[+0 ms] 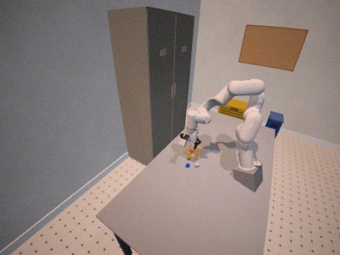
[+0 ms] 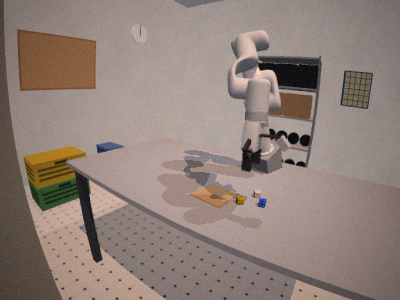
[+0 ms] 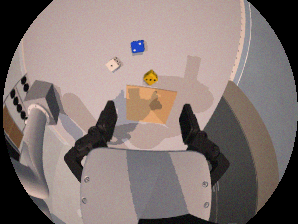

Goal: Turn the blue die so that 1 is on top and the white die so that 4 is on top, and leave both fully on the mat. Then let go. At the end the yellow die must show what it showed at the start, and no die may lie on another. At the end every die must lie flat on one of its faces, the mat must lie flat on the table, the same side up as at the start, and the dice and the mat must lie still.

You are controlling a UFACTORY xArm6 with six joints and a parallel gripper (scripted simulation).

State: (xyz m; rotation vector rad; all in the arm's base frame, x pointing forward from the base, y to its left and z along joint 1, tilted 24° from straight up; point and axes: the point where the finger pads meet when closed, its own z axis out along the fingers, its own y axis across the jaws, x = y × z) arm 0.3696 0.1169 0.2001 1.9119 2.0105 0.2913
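The yellow die is 15 cm below my hand and 2 cm to the right of it. From my hand the other things lie so: blue die: 15 cm below, 5 cm to the left, 3 cm behind; then tan mat: 16 cm below, 13 cm to the right; then white die: 15 cm below, 9 cm behind, 1 cm to the left.
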